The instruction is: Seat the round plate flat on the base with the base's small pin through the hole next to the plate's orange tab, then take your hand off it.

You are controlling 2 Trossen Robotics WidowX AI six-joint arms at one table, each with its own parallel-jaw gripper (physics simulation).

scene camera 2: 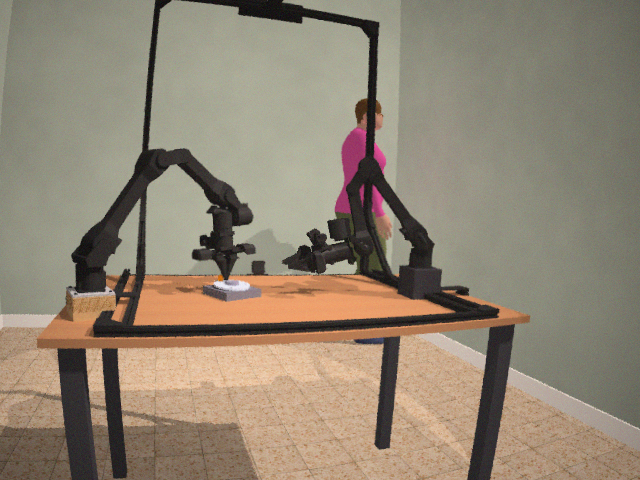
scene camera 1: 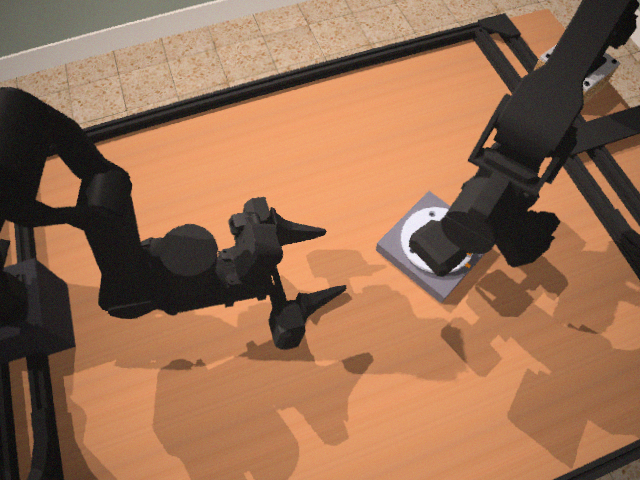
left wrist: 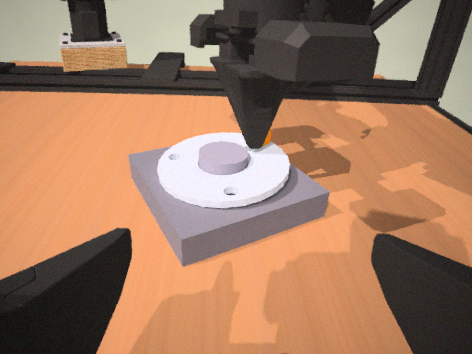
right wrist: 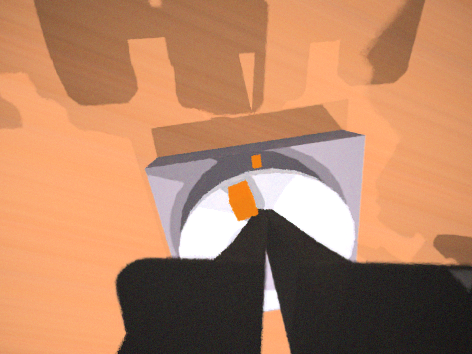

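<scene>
The white round plate (scene camera 1: 419, 219) (scene camera 2: 244, 285) (left wrist: 200, 190) (right wrist: 315, 210) lies around the raised centre of the grey square base (scene camera 1: 393, 243) (scene camera 2: 232, 295) (left wrist: 250, 223) (right wrist: 346, 165). It looks about level; whether it is fully down I cannot tell. Its orange tab (left wrist: 268, 137) (right wrist: 242, 200) stands a little left of the base's orange mark (right wrist: 256, 161) in the right wrist view. The pin does not show. My right gripper (scene camera 2: 225, 279) (left wrist: 254, 147) (right wrist: 264, 217) is shut and empty, its tips at the plate beside the tab. My left gripper (scene camera 1: 334, 259) (scene camera 2: 285, 262) (left wrist: 253, 244) is open and empty, apart from the base.
A black frame rail (scene camera 1: 289, 77) (scene camera 2: 289, 326) borders the wooden table (scene camera 1: 258, 155) (scene camera 2: 330, 311). The right arm's mount is a wood block (scene camera 2: 90, 305) (left wrist: 95, 57). A person in a pink top (scene camera 2: 354, 155) stands beyond the table in scene camera 2.
</scene>
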